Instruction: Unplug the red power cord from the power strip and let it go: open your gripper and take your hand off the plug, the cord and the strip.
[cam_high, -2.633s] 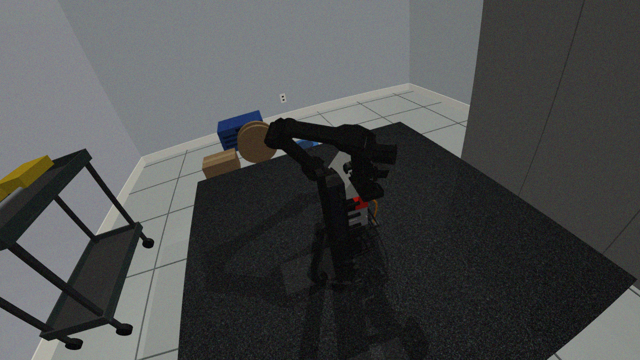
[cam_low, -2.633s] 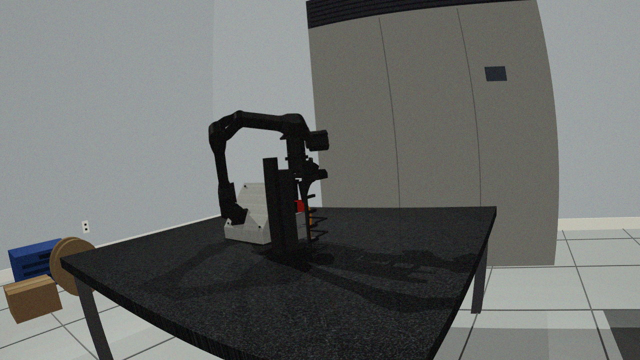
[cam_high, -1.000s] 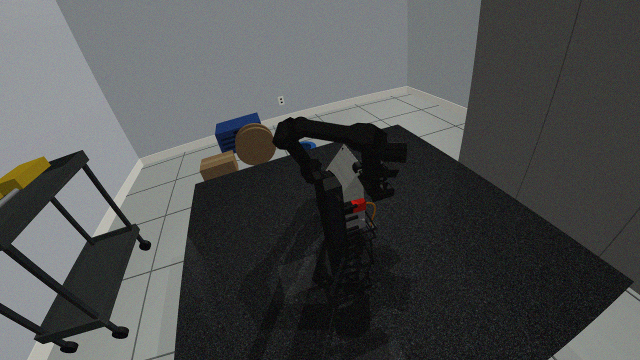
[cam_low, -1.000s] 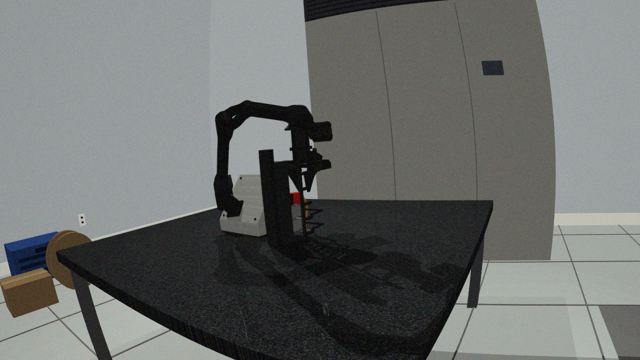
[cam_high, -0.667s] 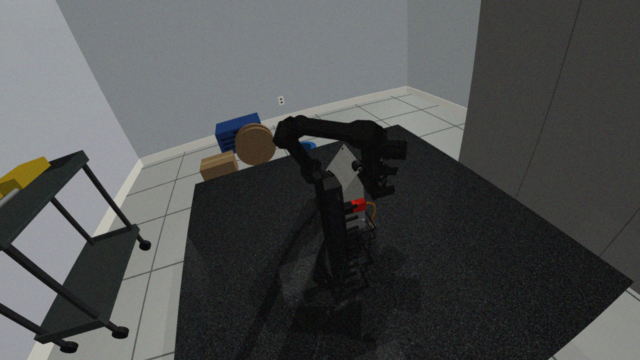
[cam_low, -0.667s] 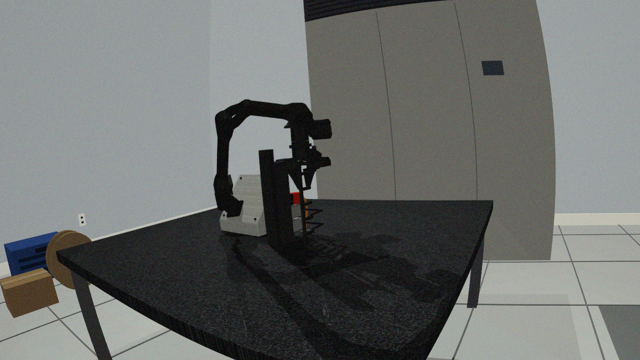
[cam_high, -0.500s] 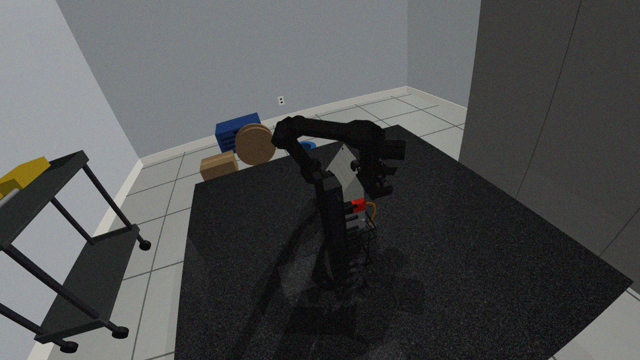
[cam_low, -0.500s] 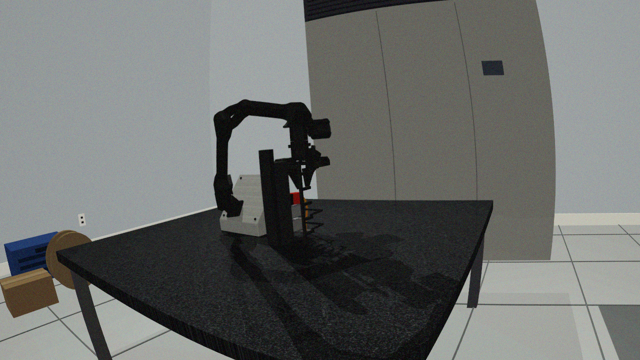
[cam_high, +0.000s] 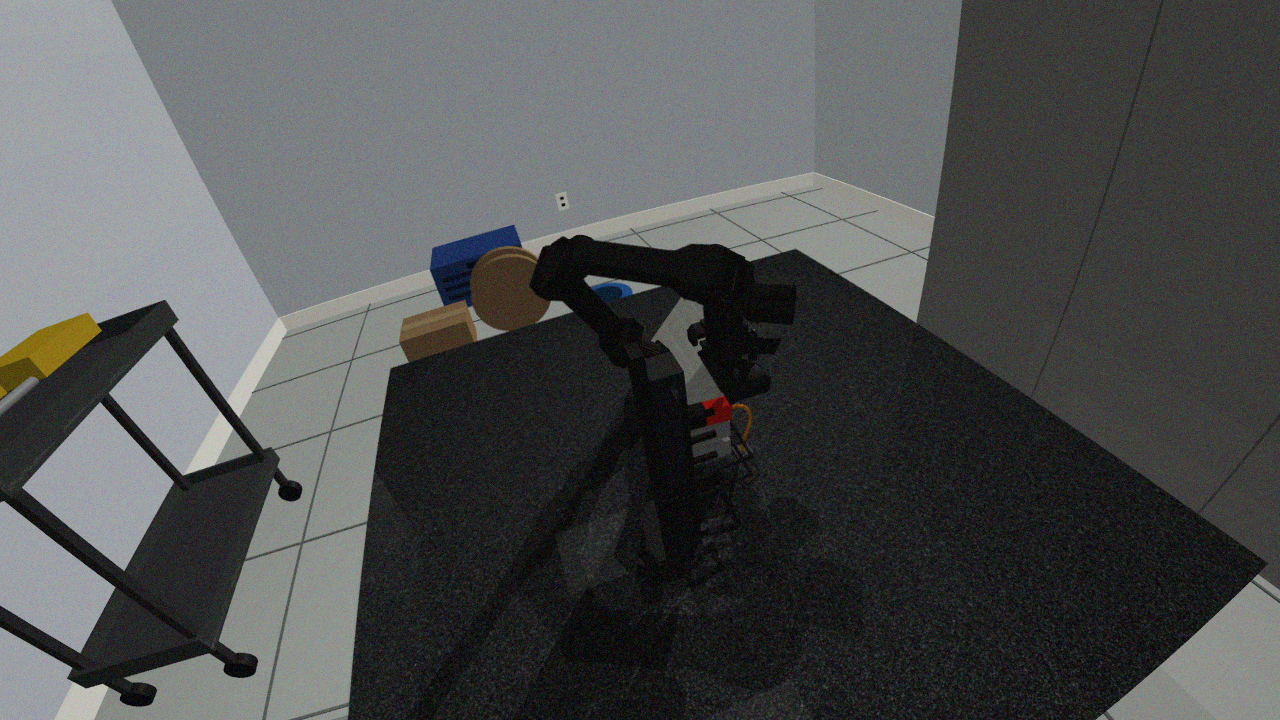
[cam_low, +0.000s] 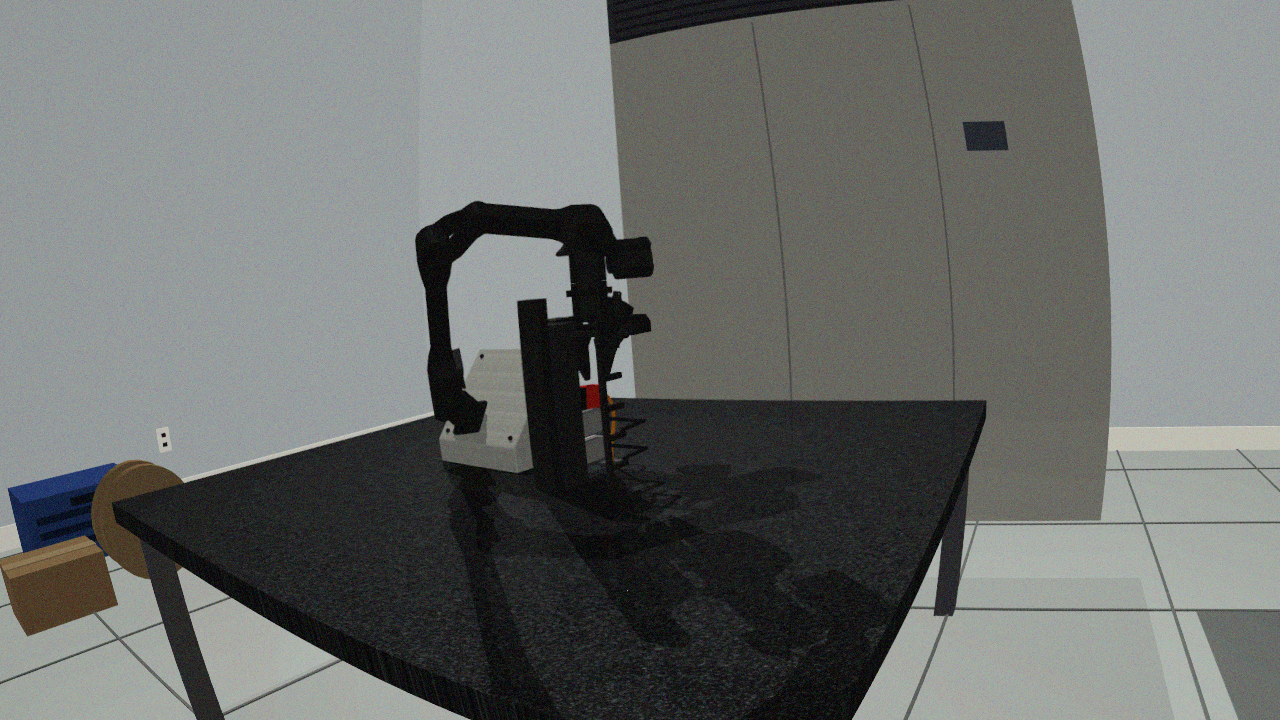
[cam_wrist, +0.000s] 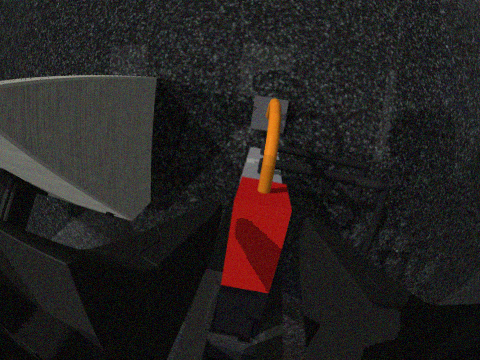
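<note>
My gripper tip is 40 mm to the left of the red plug and 10 mm above it. Round my gripper tip: black power strip: 110 mm to the right, 20 mm below, 10 mm behind.
</note>
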